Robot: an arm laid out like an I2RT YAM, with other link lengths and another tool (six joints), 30 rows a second.
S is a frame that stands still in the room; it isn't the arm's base.
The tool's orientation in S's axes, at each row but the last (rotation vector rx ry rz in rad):
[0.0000 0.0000 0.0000]
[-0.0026 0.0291 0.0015]
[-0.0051 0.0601 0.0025]
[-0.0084 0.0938 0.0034]
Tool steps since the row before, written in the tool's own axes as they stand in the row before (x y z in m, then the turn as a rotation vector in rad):
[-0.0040 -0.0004 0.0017 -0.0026 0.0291 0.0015]
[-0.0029 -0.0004 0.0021 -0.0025 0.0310 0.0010]
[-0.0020 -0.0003 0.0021 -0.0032 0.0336 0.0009]
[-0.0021 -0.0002 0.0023 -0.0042 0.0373 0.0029]
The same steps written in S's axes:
[-0.0040 -0.0004 0.0017 -0.0026 0.0291 0.0015]
[-0.0028 -0.0004 0.0022 -0.0025 0.0310 0.0010]
[-0.0019 -0.0003 0.0022 -0.0032 0.0336 0.0009]
[-0.0019 -0.0002 0.0025 -0.0041 0.0373 0.0030]

